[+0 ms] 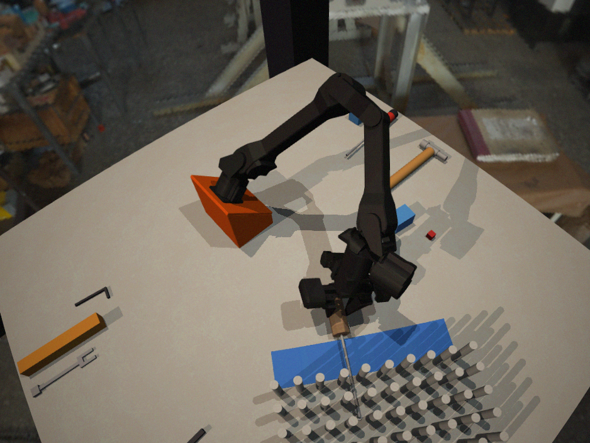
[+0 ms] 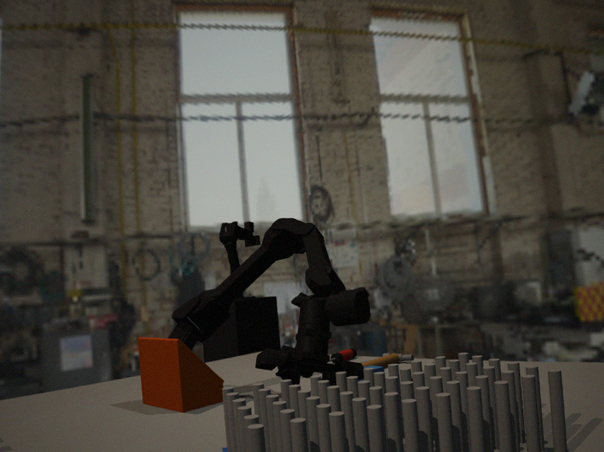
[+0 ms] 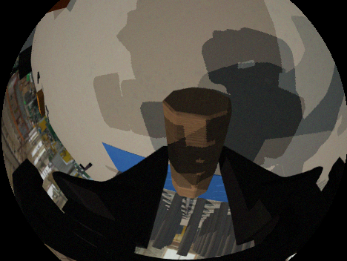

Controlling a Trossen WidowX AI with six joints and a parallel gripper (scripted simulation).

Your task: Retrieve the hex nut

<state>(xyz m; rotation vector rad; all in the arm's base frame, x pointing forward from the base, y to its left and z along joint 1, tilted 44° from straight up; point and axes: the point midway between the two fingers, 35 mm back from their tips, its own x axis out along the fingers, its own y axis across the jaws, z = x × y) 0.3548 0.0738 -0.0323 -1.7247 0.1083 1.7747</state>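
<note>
My gripper tip is now 10 cm short of the blue taped strip, 2 cm above it and 1 cm to the left of it. Round my gripper tip: L-shaped key: 42 cm behind, 41 cm to the right, 1 cm below; then grey wrench: 57 cm to the right, 30 cm behind, 1 cm below; then small red cube: 32 cm to the left, 1 cm below, 1 cm ahead.
</note>
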